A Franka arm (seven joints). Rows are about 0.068 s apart.
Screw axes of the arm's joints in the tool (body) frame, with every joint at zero. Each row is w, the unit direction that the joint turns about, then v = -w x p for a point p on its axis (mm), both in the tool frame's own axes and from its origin. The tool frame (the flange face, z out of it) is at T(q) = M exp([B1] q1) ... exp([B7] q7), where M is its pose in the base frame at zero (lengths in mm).
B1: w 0 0 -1 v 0.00 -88.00 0.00
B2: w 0 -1 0 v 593.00 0.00 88.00
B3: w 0 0 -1 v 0.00 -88.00 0.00
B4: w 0 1 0 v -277.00 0.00 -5.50
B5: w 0 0 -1 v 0.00 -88.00 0.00
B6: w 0 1 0 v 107.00 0.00 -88.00
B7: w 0 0 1 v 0.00 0.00 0.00
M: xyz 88.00 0.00 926.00 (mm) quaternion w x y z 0 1 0 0
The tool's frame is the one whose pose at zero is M.
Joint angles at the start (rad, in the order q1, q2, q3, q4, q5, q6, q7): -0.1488 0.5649 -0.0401 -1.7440 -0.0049 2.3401 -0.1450
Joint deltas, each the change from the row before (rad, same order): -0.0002 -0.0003 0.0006 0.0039 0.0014 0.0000 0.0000; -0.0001 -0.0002 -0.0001 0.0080 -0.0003 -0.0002 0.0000; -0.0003 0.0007 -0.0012 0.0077 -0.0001 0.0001 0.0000; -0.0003 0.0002 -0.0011 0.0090 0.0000 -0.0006 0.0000; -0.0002 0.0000 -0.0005 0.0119 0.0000 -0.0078 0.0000; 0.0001 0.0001 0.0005 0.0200 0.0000 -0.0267 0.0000
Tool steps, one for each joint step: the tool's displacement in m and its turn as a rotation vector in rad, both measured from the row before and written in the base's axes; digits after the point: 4 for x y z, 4 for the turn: 0.0012 0.0001 0.0019 0.0006 -0.0044 -0.0005; 0.0023 -0.0005 0.0036 -0.0017 -0.0078 0.0002; 0.0020 -0.0013 0.0029 -0.0020 -0.0069 -0.0011; 0.0024 -0.0012 0.0038 -0.0021 -0.0080 -0.0010; 0.0025 -0.0008 0.0045 -0.0010 -0.0040 -0.0006; 0.0030 0.0000 0.0063 0.0014 0.0067 0.0003
